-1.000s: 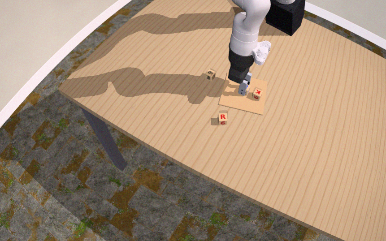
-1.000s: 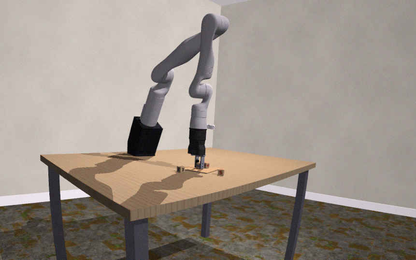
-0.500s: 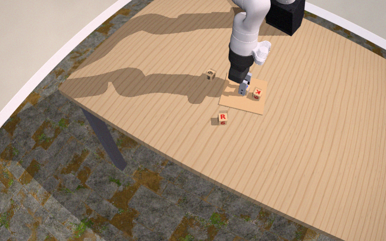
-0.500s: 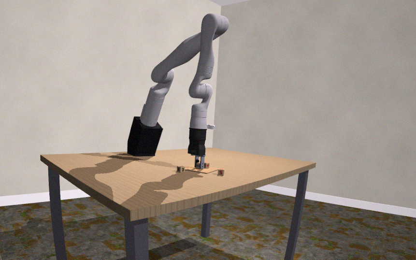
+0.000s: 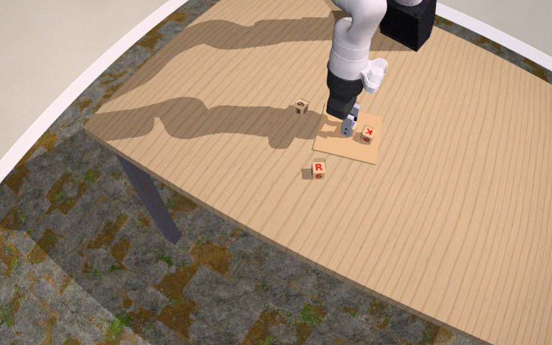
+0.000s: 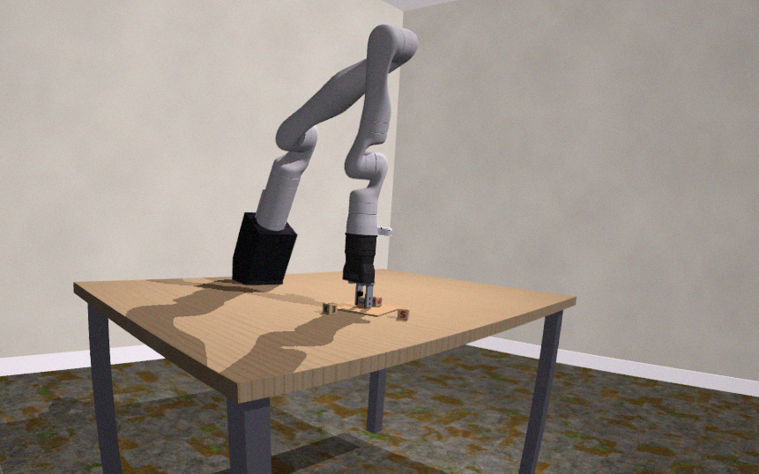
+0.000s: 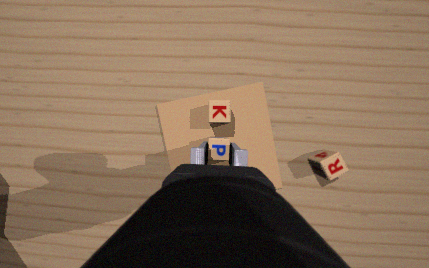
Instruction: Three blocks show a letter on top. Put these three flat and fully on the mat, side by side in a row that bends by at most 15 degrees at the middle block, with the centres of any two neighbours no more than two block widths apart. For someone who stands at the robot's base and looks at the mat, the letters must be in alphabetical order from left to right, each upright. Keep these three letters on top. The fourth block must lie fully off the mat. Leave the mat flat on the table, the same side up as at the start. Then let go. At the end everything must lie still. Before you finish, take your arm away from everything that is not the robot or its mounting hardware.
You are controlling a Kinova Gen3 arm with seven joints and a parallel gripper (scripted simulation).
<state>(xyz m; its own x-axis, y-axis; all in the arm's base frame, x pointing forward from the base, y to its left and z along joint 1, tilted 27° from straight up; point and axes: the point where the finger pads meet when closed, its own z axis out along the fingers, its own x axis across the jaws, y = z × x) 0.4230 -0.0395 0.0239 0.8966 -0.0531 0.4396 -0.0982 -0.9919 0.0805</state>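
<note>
Now: hand 2 cm above the tan mat. Round my hand: block 12 cm to the right, 1 cm below, 1 cm behind.
</note>
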